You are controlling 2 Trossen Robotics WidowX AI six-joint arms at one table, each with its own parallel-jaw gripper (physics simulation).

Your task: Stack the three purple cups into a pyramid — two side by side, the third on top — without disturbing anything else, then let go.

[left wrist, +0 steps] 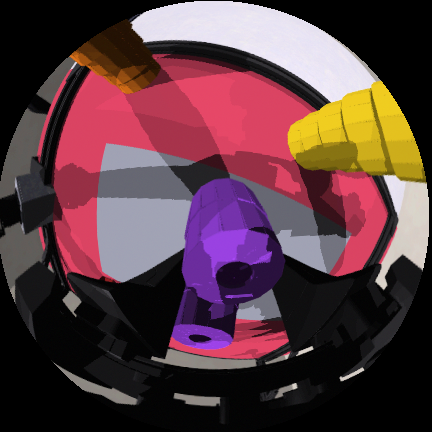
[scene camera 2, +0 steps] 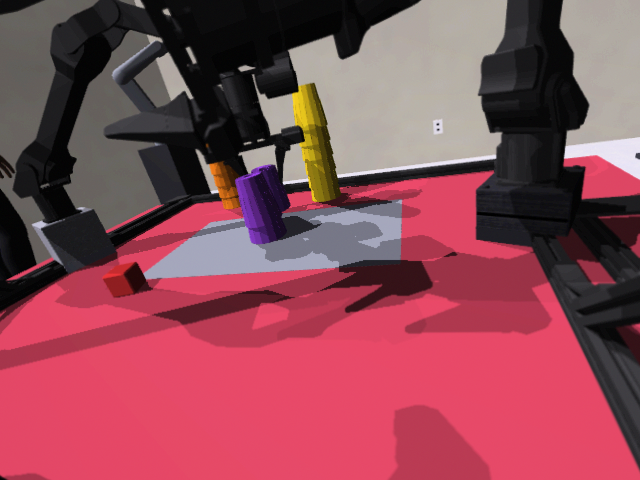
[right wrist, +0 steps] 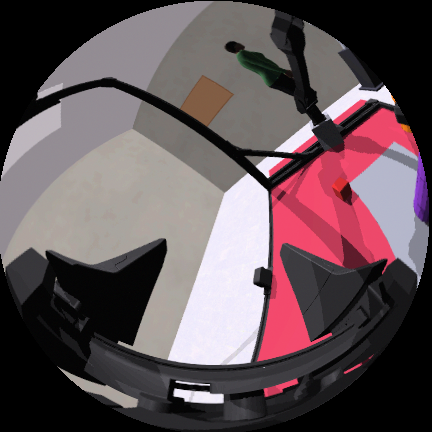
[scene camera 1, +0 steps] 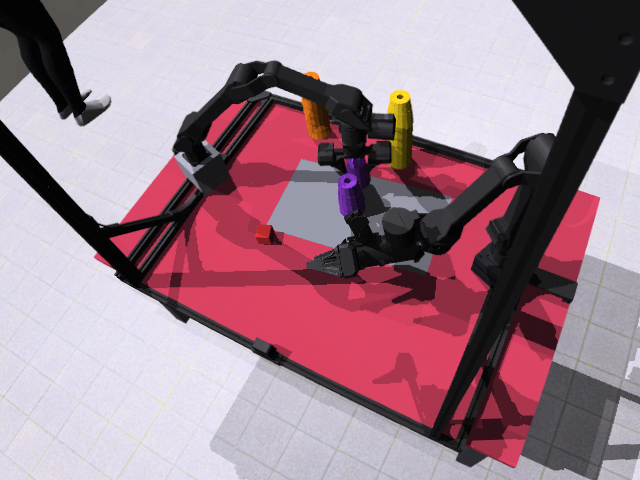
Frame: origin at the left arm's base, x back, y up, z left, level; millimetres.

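Seen in the pictures: left gripper, fingertip midpoint: [left wrist: 227,253] [scene camera 1: 356,173]; right gripper, fingertip midpoint: [scene camera 2: 58,82] [right wrist: 225,247] [scene camera 1: 310,262]; left arm's base, origin of the base link: [scene camera 2: 62,216] [right wrist: 318,119] [scene camera 1: 196,154]; right arm's base, origin of the base link: [scene camera 2: 530,177] [scene camera 1: 504,256].
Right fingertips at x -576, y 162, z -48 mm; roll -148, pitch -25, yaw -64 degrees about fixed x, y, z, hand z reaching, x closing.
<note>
Offsets run from my right fingertips to a thing's top centre. Level surfaces: height alone.
One purple cup @(dx +173, dy -147, dz +267 mm) [scene camera 1: 350,197] [scene camera 2: 258,211] [left wrist: 205,312] [right wrist: 421,190] stands upright on the grey mat @(dy -267 mm) [scene camera 1: 299,206] [scene camera 2: 196,255] [left wrist: 135,225]; a seam shows near its base. My left gripper [scene camera 1: 355,165] [scene camera 2: 263,170] [left wrist: 227,253] is shut on another purple cup @(dx +211, dy -151, dz +331 mm) [scene camera 1: 357,173] [scene camera 2: 276,191] [left wrist: 225,215], held upright low over the mat, close behind the first. I cannot tell whether its base touches the mat or the cups touch. A separate third purple cup does not show. My right gripper [scene camera 1: 312,263] [right wrist: 225,247] is open and empty, in front of the cups in scene camera 1.
A tall yellow stack @(dx +194, dy -85, dz +478 mm) [scene camera 1: 401,136] [scene camera 2: 320,155] [left wrist: 350,135] stands close behind my left gripper; an orange stack [scene camera 1: 316,116] [scene camera 2: 224,186] [left wrist: 117,57] stands at the back left. A red cube @(dx +275, dy -228, dz +35 mm) [scene camera 1: 264,234] [scene camera 2: 124,279] [right wrist: 342,188] lies by the mat's left corner. My right arm reaches over the mat.
</note>
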